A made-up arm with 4 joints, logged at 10 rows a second.
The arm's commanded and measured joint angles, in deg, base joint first. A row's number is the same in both.
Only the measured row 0 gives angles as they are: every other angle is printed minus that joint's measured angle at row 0.
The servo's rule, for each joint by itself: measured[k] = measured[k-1] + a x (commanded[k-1-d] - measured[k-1]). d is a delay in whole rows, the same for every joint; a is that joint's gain. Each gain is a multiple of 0.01, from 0.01 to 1. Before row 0 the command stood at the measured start. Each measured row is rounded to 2 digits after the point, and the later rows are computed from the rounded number. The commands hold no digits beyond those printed.
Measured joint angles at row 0:
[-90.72, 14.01, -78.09, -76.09]
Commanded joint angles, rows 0 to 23:
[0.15, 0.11, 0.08, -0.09]
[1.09, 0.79, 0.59, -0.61]
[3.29, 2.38, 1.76, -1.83]
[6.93, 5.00, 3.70, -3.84]
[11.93, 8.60, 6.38, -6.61]
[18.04, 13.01, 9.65, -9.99]
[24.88, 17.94, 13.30, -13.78]
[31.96, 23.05, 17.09, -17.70]
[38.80, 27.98, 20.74, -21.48]
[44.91, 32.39, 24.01, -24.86]
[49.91, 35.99, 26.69, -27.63]
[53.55, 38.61, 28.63, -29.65]
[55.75, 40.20, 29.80, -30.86]
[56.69, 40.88, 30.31, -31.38]
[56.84, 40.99, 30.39, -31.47]
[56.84, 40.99, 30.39, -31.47]
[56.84, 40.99, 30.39, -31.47]
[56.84, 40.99, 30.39, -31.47]
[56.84, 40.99, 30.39, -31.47]
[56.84, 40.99, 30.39, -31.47]
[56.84, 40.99, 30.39, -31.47]
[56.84, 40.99, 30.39, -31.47]
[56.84, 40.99, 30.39, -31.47]
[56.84, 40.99, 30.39, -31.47]
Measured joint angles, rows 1 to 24:
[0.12, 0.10, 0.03, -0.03]
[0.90, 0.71, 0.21, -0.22]
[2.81, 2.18, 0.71, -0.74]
[6.11, 4.66, 1.67, -1.73]
[10.77, 8.13, 3.18, -3.29]
[16.59, 12.42, 5.25, -5.43]
[23.22, 17.28, 7.83, -8.10]
[30.21, 22.36, 10.79, -11.17]
[37.08, 27.31, 13.97, -14.47]
[43.34, 31.78, 17.18, -17.79]
[48.60, 35.48, 20.22, -20.94]
[52.56, 38.23, 22.91, -23.73]
[55.11, 39.96, 25.11, -26.01]
[56.37, 40.77, 26.77, -27.73]
[56.75, 40.96, 27.93, -28.93]
[56.82, 40.99, 28.72, -29.74]
[56.84, 40.99, 29.25, -30.29]
[56.84, 40.99, 29.61, -30.67]
[56.84, 40.99, 29.86, -30.93]
[56.84, 40.99, 30.03, -31.10]
[56.84, 40.99, 30.15, -31.22]
[56.84, 40.99, 30.23, -31.30]
[56.84, 40.99, 30.28, -31.35]
[56.84, 40.99, 30.32, -31.39]
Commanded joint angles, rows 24 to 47:
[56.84, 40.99, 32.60, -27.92]
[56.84, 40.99, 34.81, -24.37]
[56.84, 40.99, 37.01, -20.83]
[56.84, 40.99, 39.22, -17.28]
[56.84, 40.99, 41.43, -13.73]
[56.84, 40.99, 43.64, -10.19]
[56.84, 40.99, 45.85, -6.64]
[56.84, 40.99, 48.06, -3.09]
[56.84, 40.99, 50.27, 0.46]
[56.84, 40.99, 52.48, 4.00]
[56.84, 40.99, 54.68, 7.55]
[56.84, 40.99, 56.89, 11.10]
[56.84, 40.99, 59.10, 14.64]
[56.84, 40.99, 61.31, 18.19]
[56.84, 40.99, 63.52, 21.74]
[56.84, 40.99, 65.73, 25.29]
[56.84, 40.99, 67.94, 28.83]
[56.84, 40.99, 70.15, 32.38]
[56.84, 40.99, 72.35, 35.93]
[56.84, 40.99, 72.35, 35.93]
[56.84, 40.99, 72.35, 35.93]
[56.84, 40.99, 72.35, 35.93]
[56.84, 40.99, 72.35, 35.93]
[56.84, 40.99, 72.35, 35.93]
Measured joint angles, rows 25 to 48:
[56.84, 40.99, 31.05, -30.28]
[56.84, 40.99, 32.25, -28.39]
[56.84, 40.99, 33.77, -25.97]
[56.84, 40.99, 35.51, -23.19]
[56.84, 40.99, 37.40, -20.16]
[56.84, 40.99, 39.40, -16.97]
[56.84, 40.99, 41.46, -13.66]
[56.84, 40.99, 43.57, -10.28]
[56.84, 40.99, 45.71, -6.84]
[56.84, 40.99, 47.88, -3.37]
[56.84, 40.99, 50.06, 0.12]
[56.84, 40.99, 52.25, 3.63]
[56.84, 40.99, 54.44, 7.15]
[56.84, 40.99, 56.64, 10.68]
[56.84, 40.99, 58.84, 14.22]
[56.84, 40.99, 61.04, 17.76]
[56.84, 40.99, 63.25, 21.30]
[56.84, 40.99, 65.46, 24.85]
[56.84, 40.99, 67.66, 28.40]
[56.84, 40.99, 69.16, 30.81]
[56.84, 40.99, 70.18, 32.45]
[56.84, 40.99, 70.87, 33.56]
[56.84, 40.99, 71.34, 34.32]
[56.84, 40.99, 71.66, 34.84]

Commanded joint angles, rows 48 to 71:
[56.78, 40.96, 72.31, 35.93]
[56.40, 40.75, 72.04, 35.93]
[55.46, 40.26, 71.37, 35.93]
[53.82, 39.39, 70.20, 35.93]
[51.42, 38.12, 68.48, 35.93]
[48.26, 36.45, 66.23, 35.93]
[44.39, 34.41, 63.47, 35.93]
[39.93, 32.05, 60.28, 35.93]
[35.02, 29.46, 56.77, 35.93]
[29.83, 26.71, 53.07, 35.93]
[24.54, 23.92, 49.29, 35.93]
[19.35, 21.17, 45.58, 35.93]
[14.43, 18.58, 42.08, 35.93]
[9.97, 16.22, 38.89, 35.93]
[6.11, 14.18, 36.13, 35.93]
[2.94, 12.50, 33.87, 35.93]
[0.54, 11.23, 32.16, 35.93]
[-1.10, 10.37, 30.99, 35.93]
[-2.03, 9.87, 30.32, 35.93]
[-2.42, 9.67, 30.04, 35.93]
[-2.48, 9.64, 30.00, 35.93]
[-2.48, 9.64, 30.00, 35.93]
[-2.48, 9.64, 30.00, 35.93]
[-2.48, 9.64, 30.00, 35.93]
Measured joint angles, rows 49 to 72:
[56.79, 40.96, 71.87, 35.19]
[56.48, 40.78, 71.92, 35.43]
[55.66, 40.32, 71.74, 35.59]
[54.19, 39.50, 71.25, 35.70]
[51.97, 38.29, 70.36, 35.77]
[49.00, 36.67, 69.04, 35.82]
[45.31, 34.68, 67.26, 35.86]
[41.01, 32.37, 65.03, 35.88]
[36.22, 29.81, 62.39, 35.90]
[31.11, 27.08, 59.41, 35.91]
[25.85, 24.30, 56.17, 35.92]
[20.65, 21.55, 52.78, 35.92]
[15.67, 18.94, 49.36, 35.92]
[11.11, 16.55, 46.01, 35.92]
[7.11, 14.46, 42.85, 35.92]
[3.77, 12.74, 39.98, 35.92]
[1.19, 11.41, 37.48, 35.92]
[-0.64, 10.49, 35.40, 35.92]
[-1.75, 9.94, 33.77, 35.92]
[-2.29, 9.70, 32.58, 35.92]
[-2.44, 9.65, 31.75, 35.92]
[-2.47, 9.64, 31.19, 35.92]
[-2.48, 9.64, 30.81, 35.92]
[-2.48, 9.64, 30.55, 35.92]

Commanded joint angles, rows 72 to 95:
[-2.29, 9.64, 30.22, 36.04]
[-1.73, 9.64, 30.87, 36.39]
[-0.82, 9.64, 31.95, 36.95]
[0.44, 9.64, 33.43, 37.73]
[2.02, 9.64, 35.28, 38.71]
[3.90, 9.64, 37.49, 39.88]
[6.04, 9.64, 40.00, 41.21]
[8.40, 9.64, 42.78, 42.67]
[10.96, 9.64, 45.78, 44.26]
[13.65, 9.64, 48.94, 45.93]
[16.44, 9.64, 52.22, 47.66]
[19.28, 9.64, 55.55, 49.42]
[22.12, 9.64, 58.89, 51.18]
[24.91, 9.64, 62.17, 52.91]
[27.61, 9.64, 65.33, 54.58]
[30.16, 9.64, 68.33, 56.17]
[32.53, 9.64, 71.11, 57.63]
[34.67, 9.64, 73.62, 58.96]
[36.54, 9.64, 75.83, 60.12]
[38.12, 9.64, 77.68, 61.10]
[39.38, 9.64, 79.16, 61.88]
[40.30, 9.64, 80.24, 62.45]
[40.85, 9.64, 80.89, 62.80]
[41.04, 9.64, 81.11, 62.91]
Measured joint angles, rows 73 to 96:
[-2.33, 9.64, 30.44, 35.96]
[-1.85, 9.64, 30.58, 36.10]
[-1.03, 9.64, 31.02, 36.37]
[0.15, 9.64, 31.79, 36.81]
[1.65, 9.64, 32.91, 37.42]
[3.45, 9.64, 34.38, 38.21]
[5.52, 9.64, 36.18, 39.17]
[7.82, 9.64, 38.29, 40.29]
[10.33, 9.64, 40.69, 41.56]
[12.99, 9.64, 43.33, 42.96]
[15.75, 9.64, 46.17, 44.46]
[18.57, 9.64, 49.17, 46.05]
[21.41, 9.64, 52.28, 47.69]
[24.21, 9.64, 55.44, 49.36]
[26.93, 9.64, 58.60, 51.03]
[29.51, 9.64, 61.71, 52.67]
[31.93, 9.64, 64.72, 54.26]
[34.12, 9.64, 67.57, 55.76]
[36.06, 9.64, 70.21, 57.16]
[37.71, 9.64, 72.60, 58.42]
[39.05, 9.64, 74.70, 59.53]
[40.05, 9.64, 76.47, 60.46]
[40.69, 9.64, 77.88, 61.21]
[40.97, 9.64, 78.91, 61.75]

